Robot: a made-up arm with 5 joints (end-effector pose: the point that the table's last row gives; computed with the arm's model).
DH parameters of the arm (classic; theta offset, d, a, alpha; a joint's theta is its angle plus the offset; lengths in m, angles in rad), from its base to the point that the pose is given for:
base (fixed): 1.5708 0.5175 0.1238 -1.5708
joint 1: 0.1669 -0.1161 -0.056 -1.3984
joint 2: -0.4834 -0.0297 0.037 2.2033
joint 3: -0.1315 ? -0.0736 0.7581
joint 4: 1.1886 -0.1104 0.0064 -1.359
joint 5: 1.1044 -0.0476 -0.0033 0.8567
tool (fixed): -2.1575 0.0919 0 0
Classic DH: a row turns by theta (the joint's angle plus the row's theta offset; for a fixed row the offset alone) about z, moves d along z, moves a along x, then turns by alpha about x.
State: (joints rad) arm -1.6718 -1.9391 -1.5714 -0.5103 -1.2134
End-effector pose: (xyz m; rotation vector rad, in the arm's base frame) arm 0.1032 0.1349 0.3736 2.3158 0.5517 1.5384
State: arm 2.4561 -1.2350 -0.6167 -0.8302 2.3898
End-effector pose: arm 0.0421 0.1487 0.6838 0.1977 -0.3387 -2.3763
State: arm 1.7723 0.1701 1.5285 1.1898 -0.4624
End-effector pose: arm 0.1813 0.2581 0.5535 0.3093 2.8833 1.1860
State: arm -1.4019 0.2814 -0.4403 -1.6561 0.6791
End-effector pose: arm 0.1064 0.1762 0.5187 0.0790 -0.0416 -0.2991
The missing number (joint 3, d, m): 0.0423
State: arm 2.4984 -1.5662 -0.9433 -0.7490 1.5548
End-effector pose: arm -0.0118 0.2190 0.6427 -1.0861 1.0435 2.6354
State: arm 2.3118 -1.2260 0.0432 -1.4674 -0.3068
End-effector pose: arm 0.0996 0.1800 0.5595 -1.8474 0.8030 1.2404
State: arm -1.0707 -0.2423 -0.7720 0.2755 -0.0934
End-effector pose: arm -0.0053 0.0964 0.4502 1.3116 -1.6034 0.2225
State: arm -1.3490 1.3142 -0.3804 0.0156 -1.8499
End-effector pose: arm 0.0778 0.1199 0.4401 2.0542 0.0659 -1.0517
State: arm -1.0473 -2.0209 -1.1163 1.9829 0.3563
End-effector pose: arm 0.1203 0.1354 0.3388 -1.3210 0.7313 0.0898
